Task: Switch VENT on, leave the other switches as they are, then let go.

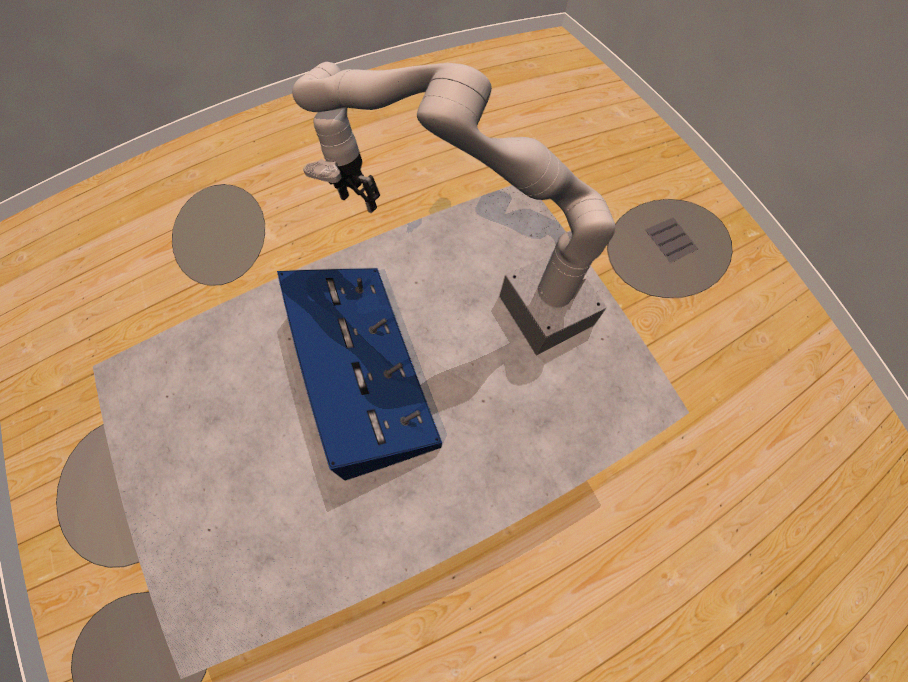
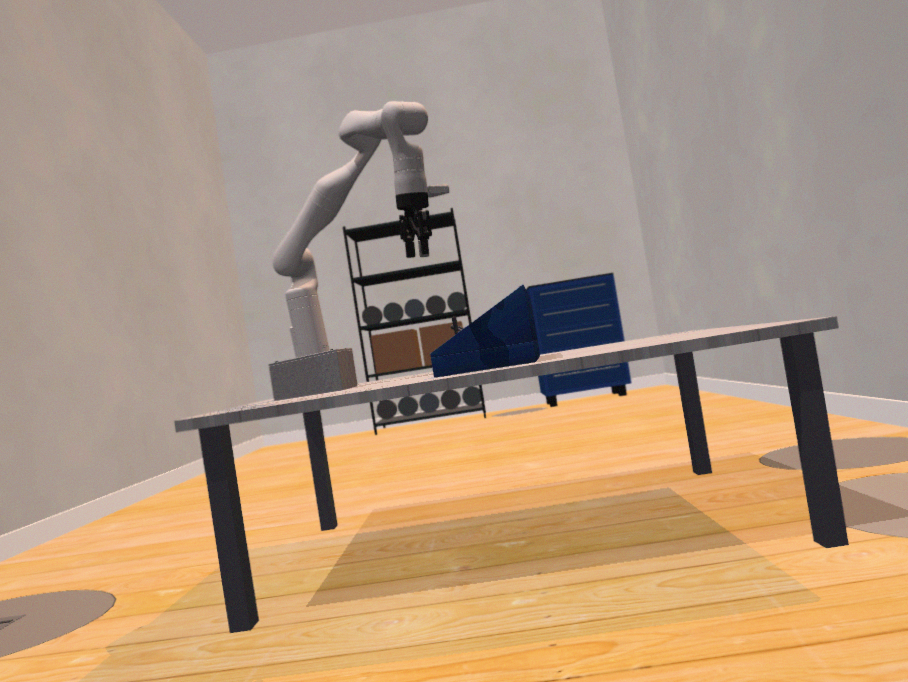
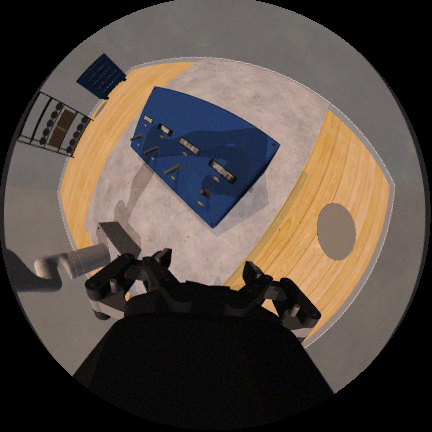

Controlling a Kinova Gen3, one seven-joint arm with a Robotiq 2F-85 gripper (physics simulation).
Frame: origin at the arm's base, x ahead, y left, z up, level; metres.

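Where they show: gripper, between the fingertips: (image 1: pixel 358 204) (image 2: pixel 417 257) (image 3: pixel 207 263); arm's base, origin of its link: (image 1: pixel 555 291) (image 2: pixel 314 355) (image 3: pixel 104 253).
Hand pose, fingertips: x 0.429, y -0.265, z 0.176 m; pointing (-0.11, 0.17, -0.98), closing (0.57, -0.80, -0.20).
Things, the pixels of their top centre, and the offset from my fingertips.
- VENT lever, centre of its top: (image 3: pixel 200 190) (image 1: pixel 358 279) (image 2: pixel 454 316) 0.041 m ahead, 0.111 m left, 0.146 m down
- FAN, centre of its top: (image 1: pixel 394 366) (image 3: pixel 146 148) 0.014 m ahead, 0.350 m left, 0.158 m down
- DRIVE, centre of its top: (image 1: pixel 411 414) (image 3: pixel 132 135) 0.008 m ahead, 0.470 m left, 0.158 m down
The blue switch box (image 1: pixel 322 367) (image 2: pixel 488 334) (image 3: pixel 195 120) stands on the table with four levers. The VENT lever (image 1: pixel 359 284) (image 2: pixel 455 325) (image 3: pixel 204 192), at the end nearest my gripper, stands at a different angle from the others and leans toward the ON side, by its name plate (image 1: pixel 333 291) (image 3: pixel 222 171). The other three levers, BRAKE (image 1: pixel 378 325) (image 3: pixel 172 169), FAN (image 1: pixel 394 370) (image 3: pixel 151 150) and DRIVE (image 1: pixel 411 417) (image 3: pixel 137 137), lean the opposite way, toward OFF. My gripper (image 1: pixel 357 201) (image 2: pixel 416 254) (image 3: pixel 207 263) is open and empty, high above the box's VENT end, touching nothing.
The grey table (image 1: pixel 242 557) (image 2: pixel 623 352) carries the box and the arm's base block (image 1: pixel 554 323) (image 2: pixel 314 374) (image 3: pixel 117 240). A shelf rack (image 2: pixel 407 274) and a blue drawer cabinet (image 2: pixel 579 280) (image 3: pixel 102 75) stand on the floor away from the table.
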